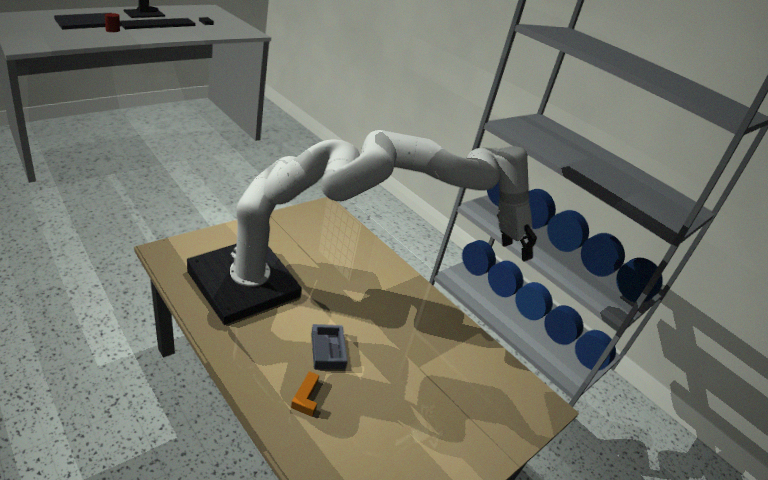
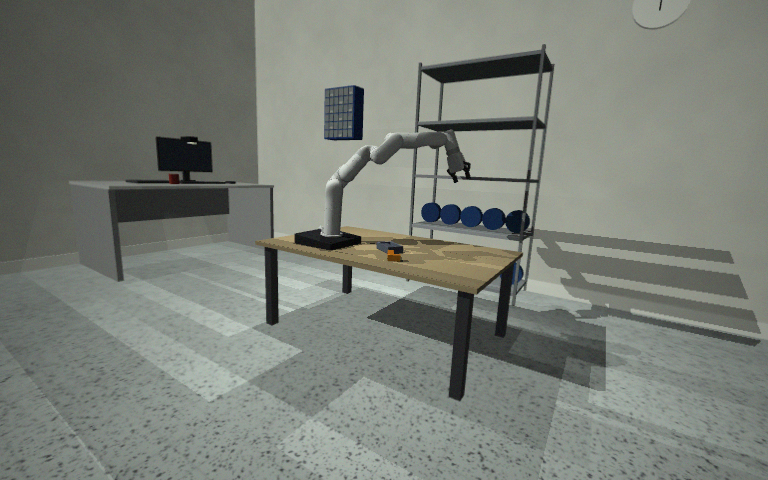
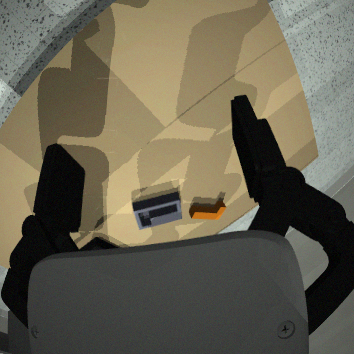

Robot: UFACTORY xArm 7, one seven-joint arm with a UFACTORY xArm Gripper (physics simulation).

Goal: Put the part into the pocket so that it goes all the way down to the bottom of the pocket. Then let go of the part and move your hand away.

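Places are measured from the arm's base along level axes (x down, y left, z ahead), in millimetres.
Pixels of known places: gripper, fingertip midpoint: (image 1: 517, 252) (image 2: 462, 180) (image 3: 144, 135); arm's base at its link origin: (image 1: 250, 272) (image 2: 331, 234).
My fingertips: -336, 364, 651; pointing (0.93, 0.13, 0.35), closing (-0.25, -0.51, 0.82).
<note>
For each thing: its top centre in the pictures, then the offset to it from my fingertips, as dx, dy, dz. Level surfaces: height alone.
- orange L-shaped block at its top centre: (image 1: 311, 390) (image 3: 208, 212) (image 2: 393, 252) +353, -519, -207
- grey block with the pocket, top centre: (image 1: 329, 342) (image 3: 158, 215) (image 2: 389, 243) +347, -365, -291
- wooden table at its surface level: dx +383
The part, an orange L-shaped block (image 1: 304, 391) (image 2: 394, 257) (image 3: 207, 216), lies flat on the wooden table. The grey block with the pocket (image 1: 330, 365) (image 2: 390, 247) (image 3: 162, 223) sits beside it, nearer the robot's base, with a small gap between them. The pocket is open at the top and the part is outside it. My gripper (image 1: 516, 250) (image 2: 461, 178) (image 3: 144, 135) is wide open and empty. It hangs high above the far side of the table, well away from both the part and the grey block.
The arm stands on a black base plate (image 1: 226, 305) (image 2: 327, 241) on the wooden table (image 1: 351, 447) (image 2: 436, 270). A metal shelf rack (image 1: 446, 243) (image 2: 417, 101) with several blue discs stands behind the gripper. A desk (image 1: 237, 90) (image 2: 243, 206) stands farther back.
</note>
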